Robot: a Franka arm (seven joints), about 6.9 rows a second.
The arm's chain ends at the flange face. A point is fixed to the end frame.
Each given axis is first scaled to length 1.
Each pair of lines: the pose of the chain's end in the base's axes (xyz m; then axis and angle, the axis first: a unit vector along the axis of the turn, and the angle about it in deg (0 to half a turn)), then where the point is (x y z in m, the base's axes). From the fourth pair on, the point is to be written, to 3 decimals.
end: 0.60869 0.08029 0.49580 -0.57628 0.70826 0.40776 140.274
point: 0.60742 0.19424 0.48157
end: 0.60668 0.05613 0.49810 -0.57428 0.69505 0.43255 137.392
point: 0.60490 0.17079 0.49191
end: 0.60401 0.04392 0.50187 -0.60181 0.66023 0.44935 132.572
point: 0.59763 0.15857 0.50401
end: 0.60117 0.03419 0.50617 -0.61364 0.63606 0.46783 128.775
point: 0.592 0.148 0.516
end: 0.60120 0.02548 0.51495 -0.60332 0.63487 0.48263 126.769
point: 0.594 0.139 0.530
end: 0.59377 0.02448 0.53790 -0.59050 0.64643 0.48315 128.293
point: 0.588 0.138 0.551
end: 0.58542 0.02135 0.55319 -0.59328 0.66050 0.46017 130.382
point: 0.581 0.136 0.560
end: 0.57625 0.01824 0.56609 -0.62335 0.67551 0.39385 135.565
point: 0.571 0.132 0.554
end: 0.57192 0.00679 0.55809 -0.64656 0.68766 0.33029 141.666
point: 0.566 0.117 0.527
